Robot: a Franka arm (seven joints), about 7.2 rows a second.
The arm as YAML. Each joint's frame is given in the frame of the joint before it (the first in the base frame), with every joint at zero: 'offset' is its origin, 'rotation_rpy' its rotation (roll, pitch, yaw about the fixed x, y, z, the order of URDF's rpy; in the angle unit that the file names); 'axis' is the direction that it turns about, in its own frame. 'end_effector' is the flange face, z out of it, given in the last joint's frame.
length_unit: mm
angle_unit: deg
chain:
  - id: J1
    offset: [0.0, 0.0, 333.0]
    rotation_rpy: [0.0, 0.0, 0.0]
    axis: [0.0, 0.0, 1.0]
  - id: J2
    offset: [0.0, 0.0, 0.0]
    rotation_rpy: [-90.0, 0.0, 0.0]
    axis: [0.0, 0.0, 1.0]
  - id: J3
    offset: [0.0, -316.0, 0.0]
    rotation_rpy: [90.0, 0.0, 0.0]
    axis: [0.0, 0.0, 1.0]
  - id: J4
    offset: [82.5, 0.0, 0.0]
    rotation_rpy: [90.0, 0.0, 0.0]
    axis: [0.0, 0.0, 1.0]
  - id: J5
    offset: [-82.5, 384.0, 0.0]
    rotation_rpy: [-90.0, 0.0, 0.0]
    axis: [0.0, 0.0, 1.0]
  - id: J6
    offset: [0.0, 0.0, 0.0]
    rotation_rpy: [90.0, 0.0, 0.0]
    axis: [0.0, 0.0, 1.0]
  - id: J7
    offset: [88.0, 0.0, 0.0]
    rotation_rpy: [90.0, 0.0, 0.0]
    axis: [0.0, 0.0, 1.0]
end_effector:
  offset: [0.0, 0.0, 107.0]
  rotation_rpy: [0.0, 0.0, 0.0]
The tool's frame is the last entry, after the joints.
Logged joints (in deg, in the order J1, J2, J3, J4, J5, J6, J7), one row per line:
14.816, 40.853, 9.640, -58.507, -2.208, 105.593, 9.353
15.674, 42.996, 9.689, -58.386, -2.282, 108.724, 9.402
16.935, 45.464, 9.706, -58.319, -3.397, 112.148, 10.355
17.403, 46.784, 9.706, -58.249, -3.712, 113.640, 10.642
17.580, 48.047, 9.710, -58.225, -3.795, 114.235, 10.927
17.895, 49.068, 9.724, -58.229, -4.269, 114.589, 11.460
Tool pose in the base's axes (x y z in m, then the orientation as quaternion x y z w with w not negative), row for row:
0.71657, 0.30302, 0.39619, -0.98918, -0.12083, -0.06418, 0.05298
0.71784, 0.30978, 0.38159, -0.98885, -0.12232, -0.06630, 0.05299
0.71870, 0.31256, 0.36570, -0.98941, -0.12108, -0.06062, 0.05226
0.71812, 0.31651, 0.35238, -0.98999, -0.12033, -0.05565, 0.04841
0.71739, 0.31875, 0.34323, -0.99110, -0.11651, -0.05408, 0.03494
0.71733, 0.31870, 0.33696, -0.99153, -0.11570, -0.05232, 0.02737
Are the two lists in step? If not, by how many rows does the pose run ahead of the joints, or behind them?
The pose runs 2 rows ahead of the joints: the pose in row i belongs to the joints in row i + 2.
